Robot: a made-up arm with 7 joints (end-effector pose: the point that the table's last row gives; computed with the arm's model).
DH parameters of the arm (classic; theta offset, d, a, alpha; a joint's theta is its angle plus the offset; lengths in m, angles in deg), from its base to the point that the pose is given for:
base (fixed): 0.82 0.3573 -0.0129 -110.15
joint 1: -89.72 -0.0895 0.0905 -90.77
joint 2: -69.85 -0.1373 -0.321 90
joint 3: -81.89 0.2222 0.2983 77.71
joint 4: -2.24 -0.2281 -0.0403 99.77
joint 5: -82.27 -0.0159 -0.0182 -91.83
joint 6: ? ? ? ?
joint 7: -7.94 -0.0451 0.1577 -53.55
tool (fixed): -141.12 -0.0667 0 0
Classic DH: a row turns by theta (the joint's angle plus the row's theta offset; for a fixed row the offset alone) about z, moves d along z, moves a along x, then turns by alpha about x.
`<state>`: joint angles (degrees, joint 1 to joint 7).
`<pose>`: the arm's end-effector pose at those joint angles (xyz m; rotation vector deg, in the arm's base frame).
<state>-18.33 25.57 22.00 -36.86 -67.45 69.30 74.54</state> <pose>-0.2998 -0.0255 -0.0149 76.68 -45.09 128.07</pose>
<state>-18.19 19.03 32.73 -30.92 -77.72 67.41 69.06</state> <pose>-0.2824 -0.0186 0.0188 63.03 -46.44 101.26</pose>
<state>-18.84 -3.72 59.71 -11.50 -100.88 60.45 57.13</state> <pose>-0.1043 -0.0465 0.0590 7.16 -52.89 44.10</pose>
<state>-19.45 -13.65 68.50 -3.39 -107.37 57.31 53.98</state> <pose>-0.0198 -0.1135 0.0778 -17.54 -55.72 28.50</pose>
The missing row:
joint 6: 69.4 -0.0592 0.0204 -97.74
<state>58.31 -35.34 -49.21 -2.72 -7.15 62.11 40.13</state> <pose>-0.3869 -0.3937 0.7362 -137.43 -14.10 -71.68</pose>
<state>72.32 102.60 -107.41 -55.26 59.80 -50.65 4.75</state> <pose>-0.5796 0.3893 0.3808 -64.15 2.56 35.81</pose>
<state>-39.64 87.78 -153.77 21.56 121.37 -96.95 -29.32</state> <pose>0.2849 0.0434 0.0119 8.69 110.83 62.85</pose>
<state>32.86 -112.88 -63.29 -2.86 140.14 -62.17 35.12</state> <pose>-0.0211 0.1203 1.1926 59.87 -23.99 -104.80</pose>
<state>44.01 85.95 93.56 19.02 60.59 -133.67 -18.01</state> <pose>0.0741 -0.0390 0.3681 84.64 96.19 17.85</pose>
